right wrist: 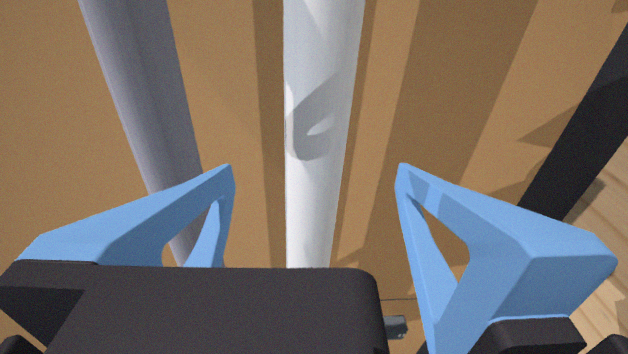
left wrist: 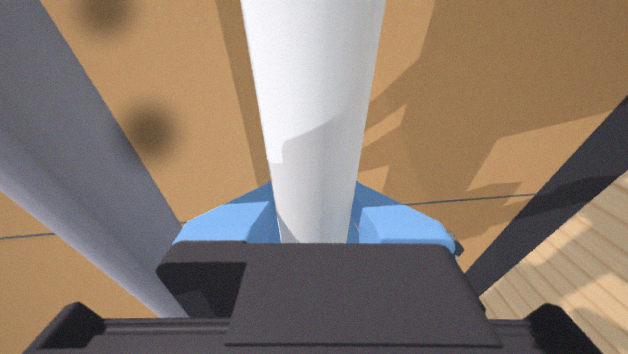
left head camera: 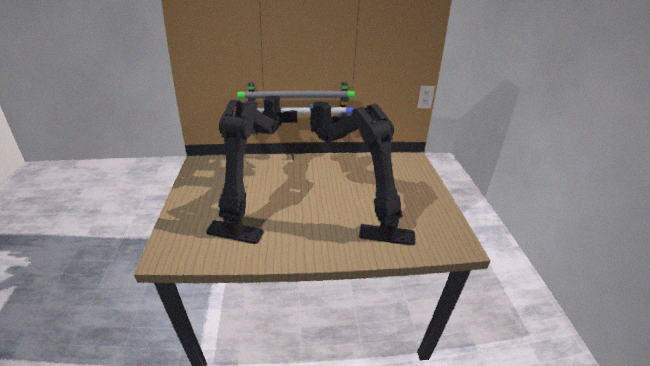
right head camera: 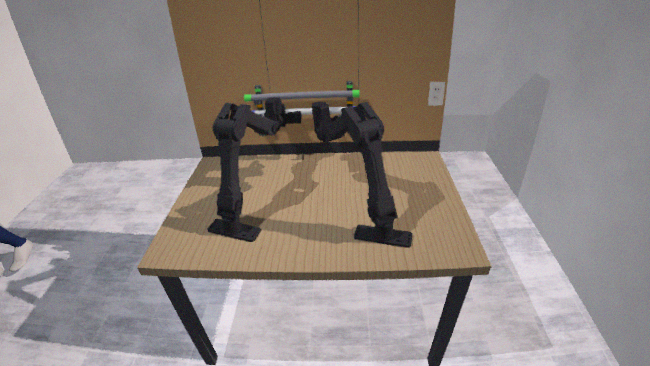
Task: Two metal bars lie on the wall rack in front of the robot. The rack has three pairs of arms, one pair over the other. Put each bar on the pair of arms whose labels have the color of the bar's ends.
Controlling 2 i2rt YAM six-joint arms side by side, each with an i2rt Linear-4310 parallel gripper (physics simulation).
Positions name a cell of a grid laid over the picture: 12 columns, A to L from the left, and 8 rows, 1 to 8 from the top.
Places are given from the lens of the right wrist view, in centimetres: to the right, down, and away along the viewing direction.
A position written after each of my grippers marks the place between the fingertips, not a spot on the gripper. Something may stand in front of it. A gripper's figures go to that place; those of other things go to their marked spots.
my right gripper (right wrist: G4): 0, 0, 13
white bar (right wrist: G2): 0, -4, 10
brown wall panel (right wrist: J3): 11, -5, 18
The marked spots on the brown wall panel and the white bar are 13 cm apart.
